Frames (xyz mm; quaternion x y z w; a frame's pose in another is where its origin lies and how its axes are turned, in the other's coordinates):
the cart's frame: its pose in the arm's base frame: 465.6 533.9 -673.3 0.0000 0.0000 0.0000 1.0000
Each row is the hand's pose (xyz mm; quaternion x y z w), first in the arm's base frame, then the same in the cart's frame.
Working: the arm's base frame: its pose in the cart's frame: -465.6 -533.9 673.3 0.0000 0.0000 0.0000 1.0000

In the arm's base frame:
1: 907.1 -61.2 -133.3 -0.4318 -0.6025 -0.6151 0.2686
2: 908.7 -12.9 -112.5 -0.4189 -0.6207 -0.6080 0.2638
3: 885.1 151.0 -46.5 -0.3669 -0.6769 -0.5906 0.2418
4: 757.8 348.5 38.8 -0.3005 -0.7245 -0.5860 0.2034
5: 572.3 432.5 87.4 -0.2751 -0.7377 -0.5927 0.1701
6: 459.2 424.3 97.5 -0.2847 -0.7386 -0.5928 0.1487
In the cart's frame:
1: 441.5 -595.1 540.0 -0.4318 -0.6025 -0.6151 0.2686
2: 443.1 -546.8 560.8 -0.4189 -0.6207 -0.6080 0.2638
3: 419.5 -382.9 626.8 -0.3669 -0.6769 -0.5906 0.2418
4: 292.2 -185.4 712.1 -0.3005 -0.7245 -0.5860 0.2034
5: 106.7 -101.4 760.7 -0.2751 -0.7377 -0.5927 0.1701
6: -6.4 -109.6 770.8 -0.2847 -0.7386 -0.5928 0.1487

